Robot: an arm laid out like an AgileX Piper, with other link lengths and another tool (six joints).
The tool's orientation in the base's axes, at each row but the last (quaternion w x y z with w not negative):
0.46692, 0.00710, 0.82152, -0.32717
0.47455, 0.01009, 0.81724, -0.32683
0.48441, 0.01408, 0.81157, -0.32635
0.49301, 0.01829, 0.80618, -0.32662
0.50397, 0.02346, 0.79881, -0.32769
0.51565, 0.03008, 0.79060, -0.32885
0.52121, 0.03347, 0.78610, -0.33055
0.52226, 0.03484, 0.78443, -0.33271
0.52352, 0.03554, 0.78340, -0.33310
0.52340, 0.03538, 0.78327, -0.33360
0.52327, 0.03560, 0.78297, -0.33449
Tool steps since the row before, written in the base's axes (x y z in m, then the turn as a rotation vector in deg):
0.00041, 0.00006, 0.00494, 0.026, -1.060, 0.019
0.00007, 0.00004, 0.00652, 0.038, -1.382, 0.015
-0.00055, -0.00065, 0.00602, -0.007, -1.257, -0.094
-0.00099, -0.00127, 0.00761, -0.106, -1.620, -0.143
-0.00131, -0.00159, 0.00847, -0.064, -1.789, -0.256
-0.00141, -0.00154, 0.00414, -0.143, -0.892, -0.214
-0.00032, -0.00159, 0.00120, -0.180, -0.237, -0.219
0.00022, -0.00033, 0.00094, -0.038, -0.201, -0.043
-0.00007, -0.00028, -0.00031, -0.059, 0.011, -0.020
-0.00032, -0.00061, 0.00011, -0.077, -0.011, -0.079
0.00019, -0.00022, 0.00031, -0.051, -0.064, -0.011
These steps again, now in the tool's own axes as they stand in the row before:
-0.00406, -0.00245, -0.00145, 0.282, -0.835, 0.590
-0.00515, -0.00337, -0.00216, 0.373, -1.082, 0.776
-0.00431, -0.00380, -0.00199, 0.447, -0.943, 0.707
-0.00526, -0.00522, -0.00237, 0.644, -1.238, 0.842
-0.00584, -0.00596, -0.00251, 0.765, -1.298, 0.999
-0.00235, -0.00377, -0.00132, 0.506, -0.648, 0.432
-0.00040, -0.00195, 0.00034, 0.335, -0.150, 0.040
-0.00079, -0.00062, 0.00014, 0.112, -0.150, 0.092
0.00038, -0.00010, 0.00017, 0.040, -0.006, -0.049
0.00023, -0.00066, 0.00006, 0.104, -0.001, -0.037
-0.00028, -0.00024, 0.00020, 0.051, -0.065, -0.002

